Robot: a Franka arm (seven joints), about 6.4 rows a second.
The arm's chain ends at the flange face. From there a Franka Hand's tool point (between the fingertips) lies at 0.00 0.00 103.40 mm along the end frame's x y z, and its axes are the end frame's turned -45 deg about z.
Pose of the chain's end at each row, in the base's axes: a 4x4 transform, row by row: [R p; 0 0 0 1], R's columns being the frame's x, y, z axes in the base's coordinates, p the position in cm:
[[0.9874, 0.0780, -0.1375, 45.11], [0.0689, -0.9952, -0.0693, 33.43], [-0.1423, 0.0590, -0.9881, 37.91], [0, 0, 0, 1]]
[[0.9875, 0.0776, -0.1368, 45.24], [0.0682, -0.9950, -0.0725, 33.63], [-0.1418, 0.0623, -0.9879, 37.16], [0, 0, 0, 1]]
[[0.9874, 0.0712, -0.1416, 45.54], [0.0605, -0.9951, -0.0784, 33.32], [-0.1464, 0.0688, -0.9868, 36.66], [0, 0, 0, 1]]
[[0.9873, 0.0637, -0.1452, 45.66], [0.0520, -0.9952, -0.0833, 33.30], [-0.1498, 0.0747, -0.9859, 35.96], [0, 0, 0, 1]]
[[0.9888, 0.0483, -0.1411, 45.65], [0.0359, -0.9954, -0.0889, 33.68], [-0.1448, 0.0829, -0.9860, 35.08], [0, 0, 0, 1]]
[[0.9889, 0.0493, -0.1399, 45.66], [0.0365, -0.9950, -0.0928, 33.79], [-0.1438, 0.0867, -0.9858, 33.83], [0, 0, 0, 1]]
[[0.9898, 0.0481, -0.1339, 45.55], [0.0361, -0.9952, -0.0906, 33.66], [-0.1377, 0.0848, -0.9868, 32.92], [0, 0, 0, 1]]
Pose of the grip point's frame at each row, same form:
[[0.6430, 0.7534, -0.1375, 43.69], [0.7524, -0.6550, -0.0693, 32.71], [-0.1423, -0.0589, -0.9881, 27.69], [0, 0, 0, 1]]
[[0.6434, 0.7531, -0.1368, 43.83], [0.7518, -0.6553, -0.0725, 32.88], [-0.1443, -0.0562, -0.9879, 26.95], [0, 0, 0, 1]]
[[0.6479, 0.7485, -0.1416, 44.08], [0.7464, -0.6609, -0.0784, 32.51], [-0.1522, -0.0549, -0.9868, 26.46], [0, 0, 0, 1]]
[[0.6531, 0.7432, -0.1452, 44.16], [0.7405, -0.6669, -0.0833, 32.44], [-0.1587, -0.0531, -0.9859, 25.77], [0, 0, 0, 1]]
[[0.6650, 0.7333, -0.1411, 44.19], [0.7292, -0.6785, -0.0889, 32.76], [-0.1610, -0.0438, -0.9860, 24.88], [0, 0, 0, 1]]
[[0.6644, 0.7341, -0.1399, 44.21], [0.7294, -0.6778, -0.0928, 32.83], [-0.1630, -0.0404, -0.9858, 23.64], [0, 0, 0, 1]]
[[0.6659, 0.7339, -0.1339, 44.17], [0.7292, -0.6782, -0.0906, 32.72], [-0.1573, -0.0374, -0.9868, 22.72], [0, 0, 0, 1]]

